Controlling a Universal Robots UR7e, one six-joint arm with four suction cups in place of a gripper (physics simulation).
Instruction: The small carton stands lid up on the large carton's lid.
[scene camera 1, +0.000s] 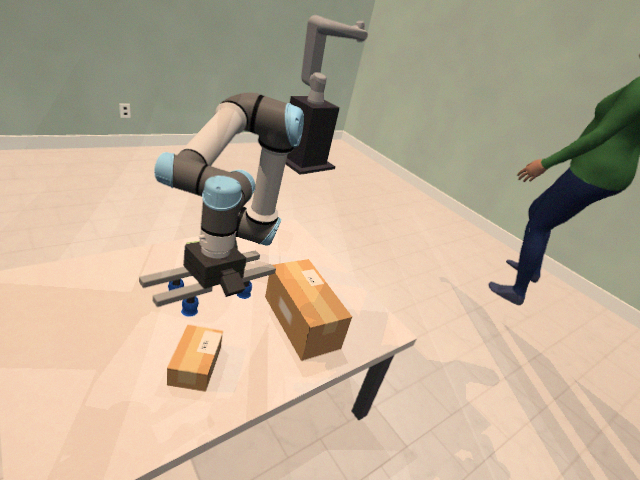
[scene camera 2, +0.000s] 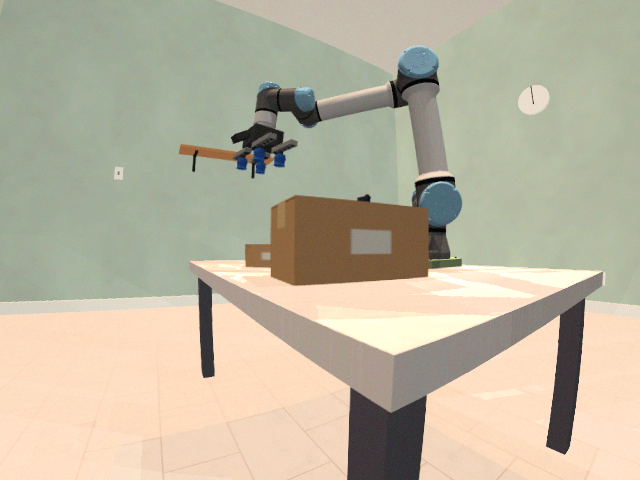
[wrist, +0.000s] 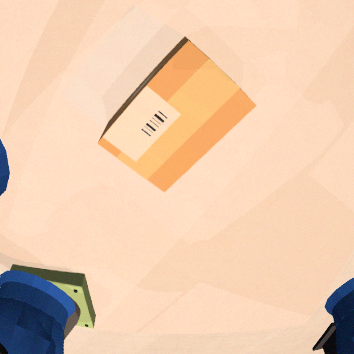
Scene:
large carton: scene camera 1 315, 321; scene camera 2 314, 241; not seen in the wrist view (out of frame)

